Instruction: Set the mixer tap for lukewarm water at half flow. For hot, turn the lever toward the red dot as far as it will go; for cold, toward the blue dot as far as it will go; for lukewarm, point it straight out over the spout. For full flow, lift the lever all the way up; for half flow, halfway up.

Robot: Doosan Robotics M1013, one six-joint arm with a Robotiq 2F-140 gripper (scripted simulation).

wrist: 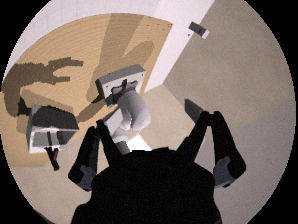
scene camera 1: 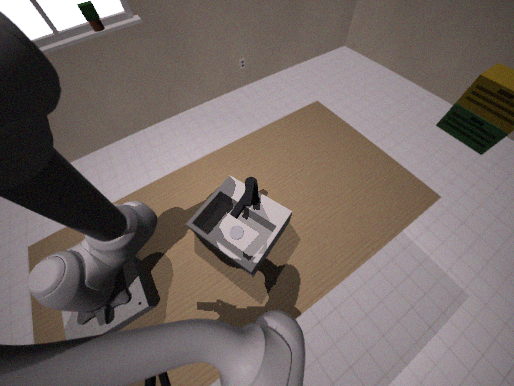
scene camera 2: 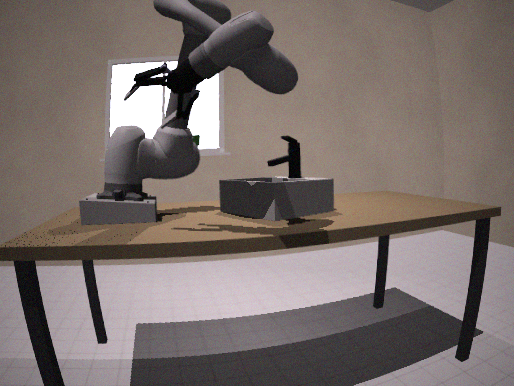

same spot on sink basin: [wrist: 65, 127] = [scene camera 2: 236, 183]
